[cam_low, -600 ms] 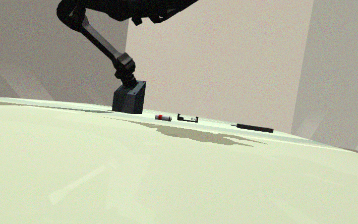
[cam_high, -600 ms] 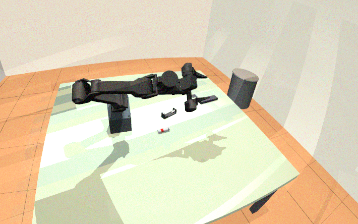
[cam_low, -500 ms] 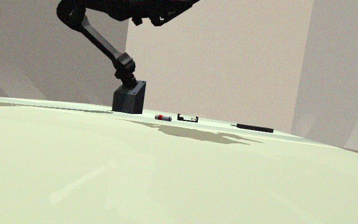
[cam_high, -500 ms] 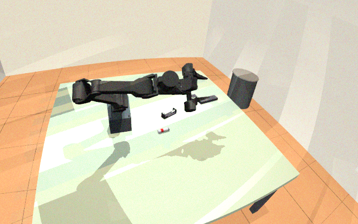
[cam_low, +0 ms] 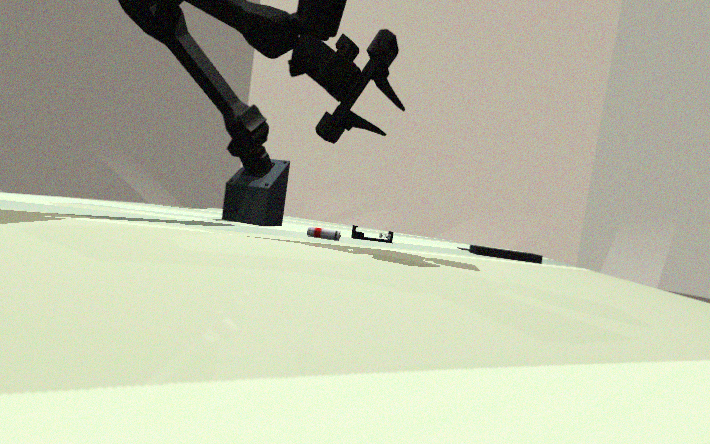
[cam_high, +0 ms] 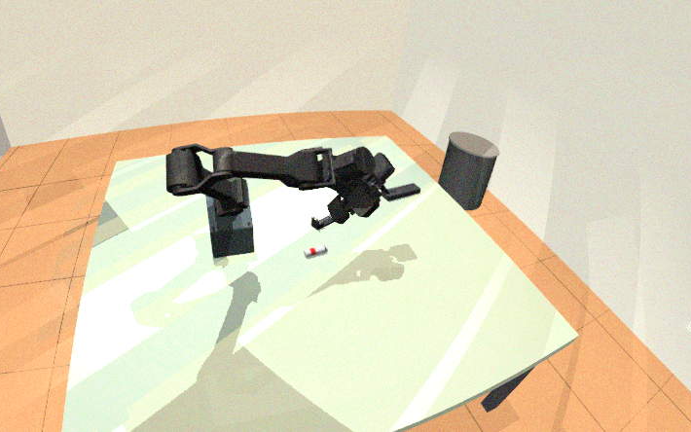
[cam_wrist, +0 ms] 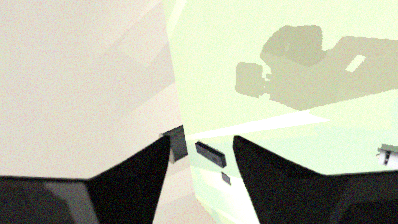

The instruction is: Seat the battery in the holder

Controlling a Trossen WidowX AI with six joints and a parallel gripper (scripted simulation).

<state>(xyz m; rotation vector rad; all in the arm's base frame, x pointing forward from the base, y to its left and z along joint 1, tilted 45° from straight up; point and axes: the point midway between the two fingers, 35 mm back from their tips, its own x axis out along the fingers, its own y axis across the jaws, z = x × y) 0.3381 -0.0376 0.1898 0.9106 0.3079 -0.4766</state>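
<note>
My gripper tip is now 21 cm above the white battery, 13 cm past it and 8 cm to the right of it.
</note>
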